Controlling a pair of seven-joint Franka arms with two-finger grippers.
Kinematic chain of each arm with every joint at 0, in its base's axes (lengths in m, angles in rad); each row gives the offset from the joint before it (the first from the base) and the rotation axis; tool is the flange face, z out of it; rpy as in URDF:
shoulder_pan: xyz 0 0 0.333 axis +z
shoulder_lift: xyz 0 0 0 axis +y
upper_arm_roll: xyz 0 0 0.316 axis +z
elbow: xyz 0.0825 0 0 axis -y
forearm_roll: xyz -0.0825 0 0.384 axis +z
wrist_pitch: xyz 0 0 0 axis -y
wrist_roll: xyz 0.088 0 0 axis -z
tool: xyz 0 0 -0.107 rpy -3.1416 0 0
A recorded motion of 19 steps. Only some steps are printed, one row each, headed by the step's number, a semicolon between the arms.
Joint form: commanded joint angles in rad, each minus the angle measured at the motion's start. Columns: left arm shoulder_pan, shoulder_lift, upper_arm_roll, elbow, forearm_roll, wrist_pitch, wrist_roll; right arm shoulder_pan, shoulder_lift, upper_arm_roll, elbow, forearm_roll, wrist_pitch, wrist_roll.
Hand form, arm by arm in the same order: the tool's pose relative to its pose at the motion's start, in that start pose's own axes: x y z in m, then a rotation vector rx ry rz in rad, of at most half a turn. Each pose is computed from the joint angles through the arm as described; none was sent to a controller.
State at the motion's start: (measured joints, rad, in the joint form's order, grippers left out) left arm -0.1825 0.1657 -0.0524 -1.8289 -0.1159 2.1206 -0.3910; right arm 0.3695 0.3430 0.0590 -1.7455 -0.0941 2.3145 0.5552
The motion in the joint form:
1: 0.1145 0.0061 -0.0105 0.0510 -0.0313 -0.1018 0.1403; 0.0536 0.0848 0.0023 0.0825 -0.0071 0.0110 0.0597
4: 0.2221 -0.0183 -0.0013 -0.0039 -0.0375 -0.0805 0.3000; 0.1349 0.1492 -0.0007 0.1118 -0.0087 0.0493 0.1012
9: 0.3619 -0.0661 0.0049 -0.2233 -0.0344 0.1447 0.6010; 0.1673 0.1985 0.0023 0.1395 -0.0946 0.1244 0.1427
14: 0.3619 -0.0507 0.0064 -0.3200 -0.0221 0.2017 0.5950; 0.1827 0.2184 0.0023 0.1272 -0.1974 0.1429 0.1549
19: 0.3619 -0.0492 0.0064 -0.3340 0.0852 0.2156 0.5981; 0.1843 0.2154 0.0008 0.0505 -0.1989 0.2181 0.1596
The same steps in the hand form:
1: 0.0248 -0.0544 -0.0181 -0.0077 -0.0485 0.0274; -0.0027 -0.0420 0.0190 0.0174 0.0034 0.0037
4: 0.0353 -0.1258 -0.0187 -0.0040 -0.0390 0.0655; -0.0292 -0.0923 0.0435 0.0394 -0.0023 -0.0327
9: 0.0188 -0.2263 0.0195 0.0270 0.0363 0.2033; -0.0370 -0.1191 0.0570 0.0429 0.0703 -0.0865
14: -0.0031 -0.2369 0.0643 0.0405 -0.0192 0.1908; -0.0492 -0.1263 0.0732 -0.0073 0.1019 -0.1696
19: -0.0060 -0.2399 0.0696 0.1181 -0.0310 0.2671; -0.0672 -0.1198 0.0950 0.0061 0.0941 -0.1802

